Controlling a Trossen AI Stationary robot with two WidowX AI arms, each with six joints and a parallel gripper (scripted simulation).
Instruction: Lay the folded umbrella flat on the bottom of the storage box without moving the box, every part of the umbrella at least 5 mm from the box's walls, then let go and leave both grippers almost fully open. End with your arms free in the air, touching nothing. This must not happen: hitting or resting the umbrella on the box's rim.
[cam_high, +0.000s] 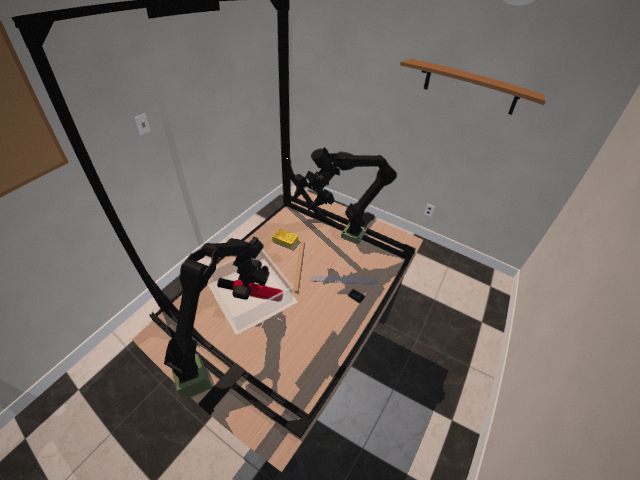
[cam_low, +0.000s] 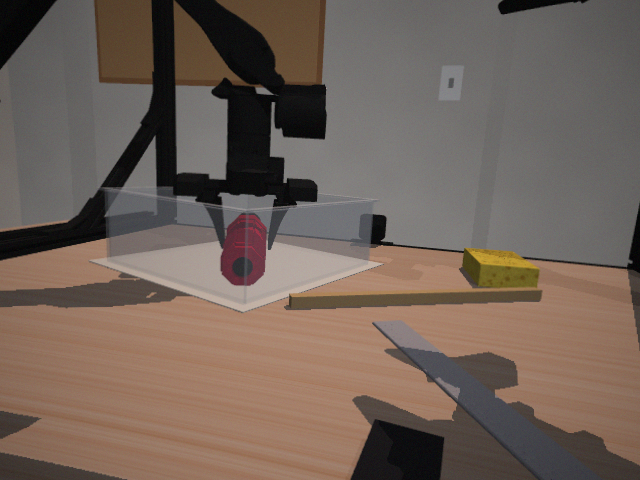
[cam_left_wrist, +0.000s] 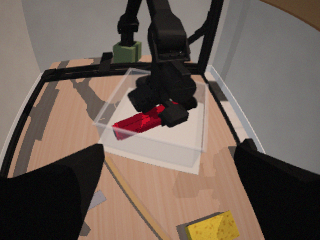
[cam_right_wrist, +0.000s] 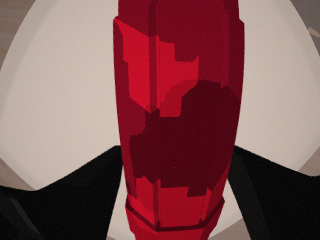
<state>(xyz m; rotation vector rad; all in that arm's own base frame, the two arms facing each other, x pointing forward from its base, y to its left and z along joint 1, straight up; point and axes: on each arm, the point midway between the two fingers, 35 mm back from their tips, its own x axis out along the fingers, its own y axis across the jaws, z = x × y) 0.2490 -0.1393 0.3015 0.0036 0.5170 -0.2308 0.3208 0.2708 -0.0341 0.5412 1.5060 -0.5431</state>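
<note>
The clear storage box lies 10 mm below my right hand. From my right hand the other things lie so: grey metal strip (260 mm ahead, 320 mm to the left, 50 mm below); wooden stick (50 mm ahead, 250 mm to the left, 50 mm below); red folded umbrella (20 mm below).
</note>
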